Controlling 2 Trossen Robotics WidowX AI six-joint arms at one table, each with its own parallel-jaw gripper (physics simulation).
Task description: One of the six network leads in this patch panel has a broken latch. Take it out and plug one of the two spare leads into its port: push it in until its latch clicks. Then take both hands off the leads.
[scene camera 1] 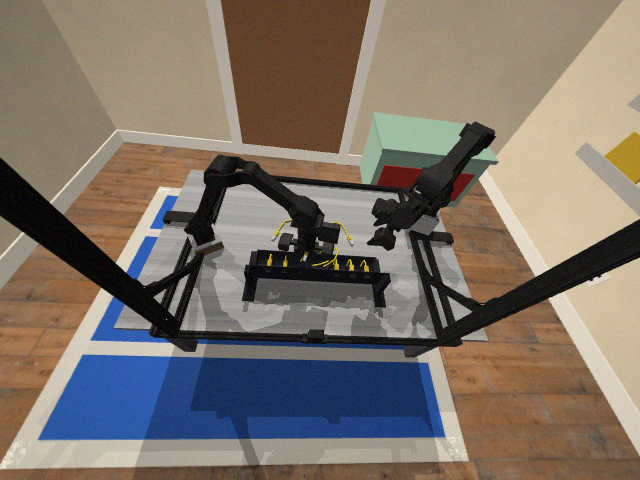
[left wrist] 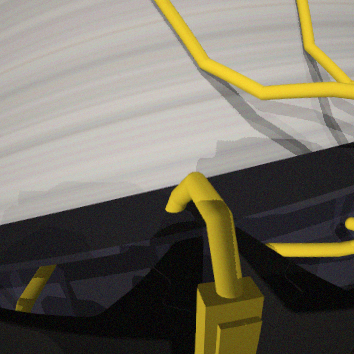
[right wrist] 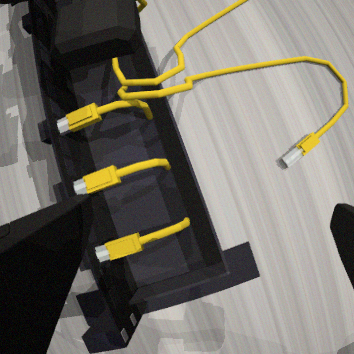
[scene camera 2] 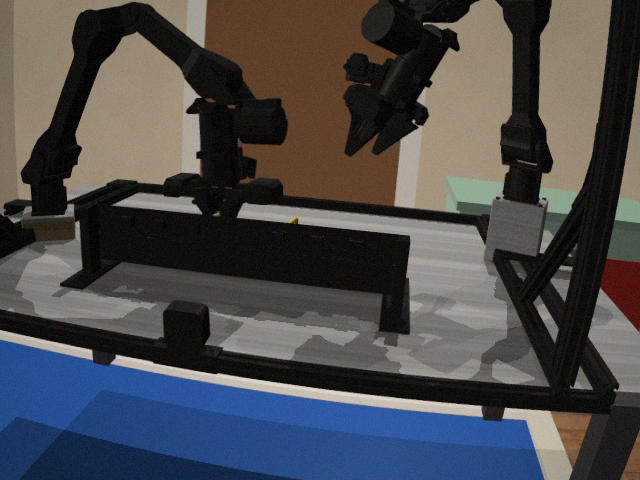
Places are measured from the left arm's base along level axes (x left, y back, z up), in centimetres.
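Pixels of known places: left gripper, fingertip midpoint: point(scene camera 1: 306, 258) point(left wrist: 209, 236); right gripper, fingertip midpoint: point(scene camera 1: 371, 234) point(right wrist: 219, 212) point(scene camera 2: 361, 154); left arm's base at its link origin: point(scene camera 1: 203, 236) point(scene camera 2: 48, 211); right arm's base at its link origin: point(scene camera 2: 521, 199).
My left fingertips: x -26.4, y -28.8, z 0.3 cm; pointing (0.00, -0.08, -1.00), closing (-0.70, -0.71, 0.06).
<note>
For each thing: its top centre in the pictures, then the offset to it from my left fingertips. "spot": a spot on its surface instead.
- black patch panel at its top centre: point(scene camera 2: 241, 214) point(scene camera 1: 319, 263) dx -7.1, dy -0.5, dz +6.2 cm
- yellow lead's plug at a spot on its surface: point(left wrist: 227, 320) spot: dx +0.4, dy +0.0, dz +4.5 cm
- small black box at a spot on its surface: point(scene camera 2: 186, 325) point(scene camera 1: 317, 339) spot: dx -26.3, dy +11.4, dz -1.0 cm
The black patch panel point(scene camera 1: 320, 273) point(scene camera 2: 248, 258) stands on the table with yellow leads in it. Two leads point(scene camera 1: 269, 259) point(scene camera 1: 284, 261) sit at its left. Three leads point(scene camera 1: 336, 266) point(scene camera 1: 351, 266) point(scene camera 1: 366, 267) sit at its right, also seen in the right wrist view. My left gripper point(scene camera 1: 305, 252) point(scene camera 2: 222, 210) point(left wrist: 209, 236) is shut on a yellow lead's plug point(left wrist: 227, 320), over the panel between these groups; its latch is hidden. Two spare leads point(scene camera 1: 274, 236) point(scene camera 1: 351, 240) end behind the panel. My right gripper point(scene camera 1: 373, 230) point(scene camera 2: 364, 152) point(right wrist: 219, 212) is open and empty, raised at the right.
Yellow cables point(left wrist: 300, 91) point(right wrist: 240, 71) run over the table behind the panel and some cross its rear edge. Black frame rails point(scene camera 1: 242, 336) point(scene camera 2: 310, 367) border the table. A small black box point(scene camera 1: 316, 335) point(scene camera 2: 186, 325) sits on the front rail. A green cabinet point(scene camera 1: 413, 136) stands behind at the right.
</note>
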